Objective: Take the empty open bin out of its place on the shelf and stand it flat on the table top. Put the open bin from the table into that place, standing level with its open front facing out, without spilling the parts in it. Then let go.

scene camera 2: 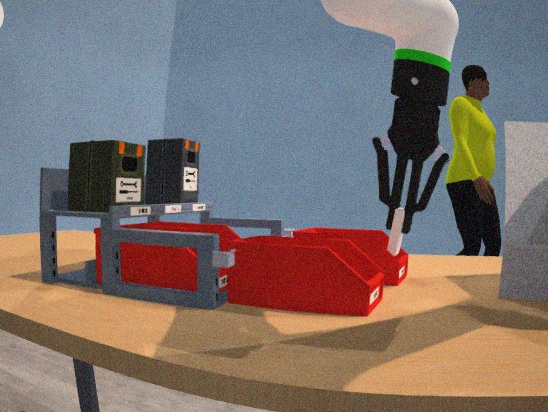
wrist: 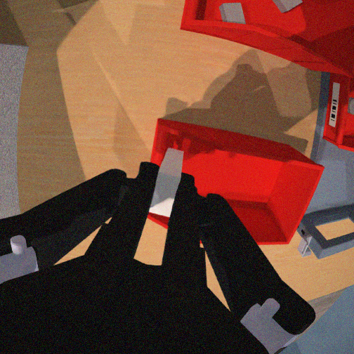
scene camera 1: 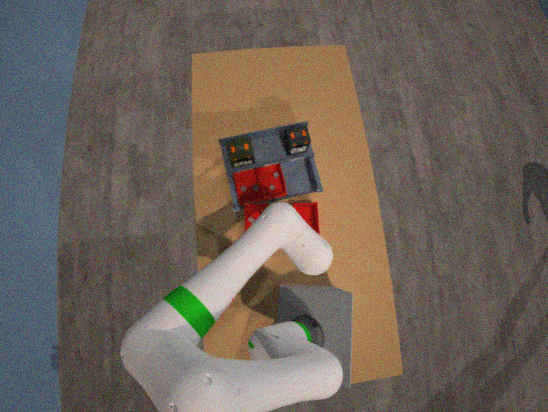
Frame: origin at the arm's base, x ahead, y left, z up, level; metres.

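Seen in the pictures: gripper, fingertip midpoint: (scene camera 2: 392,253); arm's base at its link origin: (scene camera 1: 306,336).
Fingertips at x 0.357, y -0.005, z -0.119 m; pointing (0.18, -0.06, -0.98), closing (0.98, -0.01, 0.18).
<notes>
Offsets run from my fingertips to a thing's middle. Level surfaces: height alone.
The empty open red bin {dy -0.014, dx +0.068, dz -0.007 m} (scene camera 1: 308,216) (scene camera 2: 350,234) (wrist: 240,175) stands flat on the table top {dz -0.045 m} (scene camera 1: 340,150) (scene camera 2: 440,350), in front of the shelf's vacant lower right place. My gripper (scene camera 2: 396,234) (wrist: 171,164) is shut with its pads together and nothing between them, at the empty bin's front end; contact with the rim cannot be told. The arm hides it in scene camera 1. The other open red bin {dy +0.188, dx +0.063, dz -0.007 m} (scene camera 1: 251,212) (scene camera 2: 300,275) (wrist: 280,37) stands beside it on the table, with grey parts in it. The grey-blue shelf (scene camera 1: 235,200) (scene camera 2: 111,255) stands behind both bins.
Two red bins with parts {dy +0.135, dx +0.269, dz -0.001 m} (scene camera 1: 260,182) fill the shelf's left and middle lower places. A green case {dy +0.258, dx +0.342, dz +0.105 m} (scene camera 1: 240,151) (scene camera 2: 107,175) and a dark case {dy +0.033, dx +0.392, dz +0.118 m} (scene camera 1: 298,139) (scene camera 2: 172,170) stand on top. A grey block (scene camera 1: 332,305) (scene camera 2: 525,225) bears the arm's base. A person stands behind the table.
</notes>
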